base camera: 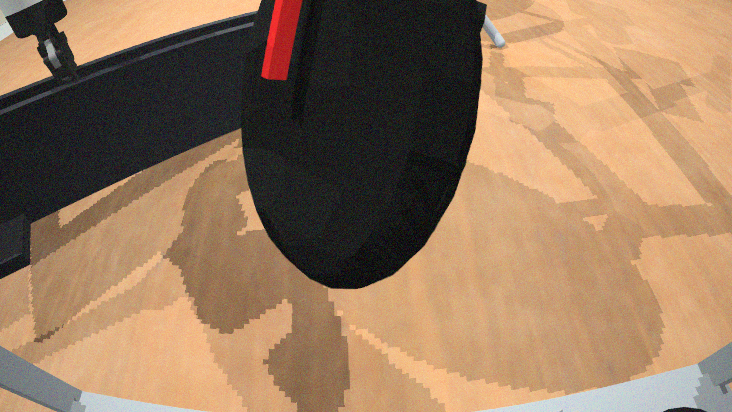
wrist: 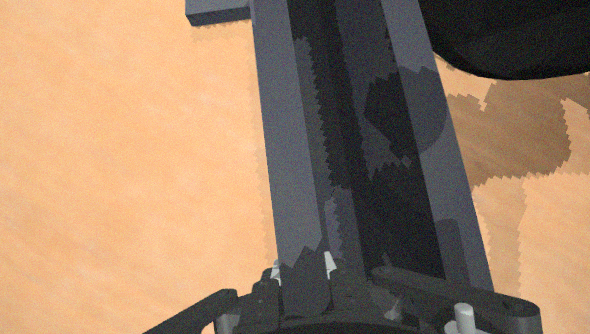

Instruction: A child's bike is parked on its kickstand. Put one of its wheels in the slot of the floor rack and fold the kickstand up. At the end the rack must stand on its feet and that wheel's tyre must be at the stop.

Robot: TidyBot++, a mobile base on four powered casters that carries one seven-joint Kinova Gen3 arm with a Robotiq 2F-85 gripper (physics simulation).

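Frame: origin at the arm's base, x down, y left, z ahead, level; metres.
Seen in the pictures: gripper, fingertip midpoint: point(wrist: 304, 270).
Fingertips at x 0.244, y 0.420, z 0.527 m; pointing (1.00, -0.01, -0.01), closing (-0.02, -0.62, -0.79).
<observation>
Pixels of each thing's middle, then the offset from my fingertips to it. "spot": a spot on its surface instead. Level surfaces: height alone.
- black disc with a red bar, surface spot: point(base camera: 282, 40) spot: dx -0.073, dy -0.349, dz -0.110 m
- dark grey rack at the middle of its body: point(wrist: 335, 161) point(base camera: 134, 108) dx +0.034, dy -0.075, dz +0.013 m
- kickstand at a spot on its surface: point(base camera: 494, 33) spot: dx +0.118, dy -0.680, dz +0.337 m
- rack foot at the middle of its body: point(base camera: 7, 246) dx +0.069, dy +0.065, dz -0.209 m
- wooden floor at its surface level: dx +0.152 m
The bike's wheel point(base camera: 358, 153) point(wrist: 515, 40), a black disc with a red bar point(base camera: 282, 40) across its upper left, is upright, outside the rack's slot, beside the rack's right wall in the wrist view. The dark grey rack point(base camera: 128, 122) point(wrist: 285, 125) has two long parallel walls with the slot between them; the wheel hides one end of it in the base view. My gripper point(base camera: 64, 74) point(wrist: 304, 270) is shut on the rack's left wall in the wrist view. A light grey rod, seemingly the kickstand point(base camera: 494, 33), points down to the floor right of the wheel. The stop cannot be made out.
One rack foot point(base camera: 12, 243) shows at the left edge of the base view, and another point(wrist: 217, 14) at the top of the wrist view. The grey rim of my base point(base camera: 138, 402) crosses the bottom of the base view. Broad shadows lie on the wooden floor point(base camera: 691, 286).
</observation>
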